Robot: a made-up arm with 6 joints.
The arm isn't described. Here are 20 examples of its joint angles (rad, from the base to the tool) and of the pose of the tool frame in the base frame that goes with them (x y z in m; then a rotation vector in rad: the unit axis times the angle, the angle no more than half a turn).
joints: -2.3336 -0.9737 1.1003 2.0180 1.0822 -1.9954
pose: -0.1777 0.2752 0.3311 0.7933 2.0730 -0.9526
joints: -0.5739 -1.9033 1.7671 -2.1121 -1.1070 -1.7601
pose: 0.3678 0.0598 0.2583 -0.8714 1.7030 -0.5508
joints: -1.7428 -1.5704 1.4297 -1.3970 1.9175 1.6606
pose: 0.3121 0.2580 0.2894 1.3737 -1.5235 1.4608
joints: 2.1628 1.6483 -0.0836 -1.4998 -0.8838 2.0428
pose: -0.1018 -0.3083 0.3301 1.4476 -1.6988 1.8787
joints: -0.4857 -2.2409 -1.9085 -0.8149 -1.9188 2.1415
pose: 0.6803 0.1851 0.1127 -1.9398 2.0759 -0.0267
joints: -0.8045 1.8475 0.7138 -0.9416 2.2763 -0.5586
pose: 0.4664 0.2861 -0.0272 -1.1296 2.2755 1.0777
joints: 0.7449 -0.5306 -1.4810 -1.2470 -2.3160 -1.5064
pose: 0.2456 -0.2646 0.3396 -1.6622 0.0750 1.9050
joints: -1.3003 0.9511 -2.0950 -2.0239 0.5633 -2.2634
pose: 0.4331 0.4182 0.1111 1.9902 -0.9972 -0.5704
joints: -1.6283 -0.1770 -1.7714 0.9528 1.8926 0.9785
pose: 0.0535 0.4186 0.6019 -0.8917 -1.4593 2.2583
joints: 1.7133 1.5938 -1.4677 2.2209 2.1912 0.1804
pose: -0.4830 -0.4845 0.2400 -0.7902 -0.9551 0.1858
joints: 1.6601 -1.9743 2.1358 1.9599 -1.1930 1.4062
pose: 0.2234 -0.5449 0.3533 0.7004 -0.8023 1.0635
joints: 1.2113 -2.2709 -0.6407 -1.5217 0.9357 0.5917
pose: 0.1995 -0.6028 -0.0657 1.9109 -0.4782 0.2755
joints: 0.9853 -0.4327 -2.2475 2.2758 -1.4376 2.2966
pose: -0.1253 -0.6029 0.2761 -0.0049 -1.3607 -1.0767
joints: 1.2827 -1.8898 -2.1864 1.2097 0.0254 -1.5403
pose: 0.2455 -0.4711 0.2076 1.1255 0.8305 0.5779
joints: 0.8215 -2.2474 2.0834 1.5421 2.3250 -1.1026
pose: 0.2394 -0.0714 0.2029 -2.0871 0.8383 1.5024
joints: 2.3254 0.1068 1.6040 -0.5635 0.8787 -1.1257
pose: -0.5435 -0.1037 0.2337 -2.1611 -1.0352 1.4579
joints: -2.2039 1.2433 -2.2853 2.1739 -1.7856 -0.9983
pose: -0.0261 0.6927 0.2228 -1.1319 0.0790 1.6524
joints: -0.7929 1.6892 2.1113 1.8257 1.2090 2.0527
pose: 0.2213 0.3479 -0.0549 -1.6746 -1.1553 -1.8494
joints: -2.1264 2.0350 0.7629 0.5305 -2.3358 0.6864
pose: 0.0683 0.1887 0.1215 0.2275 0.8957 0.2305
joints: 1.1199 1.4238 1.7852 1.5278 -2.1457 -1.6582
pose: -0.0174 -0.2981 -0.0293 -1.4518 1.6252 2.0181
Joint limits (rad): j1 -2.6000..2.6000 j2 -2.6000..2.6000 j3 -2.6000..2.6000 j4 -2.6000..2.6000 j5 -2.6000..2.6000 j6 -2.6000..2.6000
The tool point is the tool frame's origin. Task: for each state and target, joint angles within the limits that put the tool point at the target. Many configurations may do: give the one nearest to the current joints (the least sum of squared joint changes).
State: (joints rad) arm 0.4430 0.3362 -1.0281 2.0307 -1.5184 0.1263
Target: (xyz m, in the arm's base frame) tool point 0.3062 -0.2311 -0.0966
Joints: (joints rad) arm 0.3066 0.6224 -0.7052 2.0018 -1.3446 0.4106
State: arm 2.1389 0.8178 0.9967 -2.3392 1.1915 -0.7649
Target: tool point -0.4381 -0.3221 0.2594
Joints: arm 2.2836 0.8693 0.8452 -2.0063 1.2898 -0.6263
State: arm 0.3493 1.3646 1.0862 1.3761 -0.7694 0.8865
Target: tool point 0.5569 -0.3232 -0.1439
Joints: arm -0.1226 1.4539 1.2978 1.0961 -0.5114 1.1028
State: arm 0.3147 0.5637 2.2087 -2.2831 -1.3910 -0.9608
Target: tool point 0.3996 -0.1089 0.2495
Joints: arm 0.0607 0.5057 2.1924 -2.1895 -1.3837 -1.0127
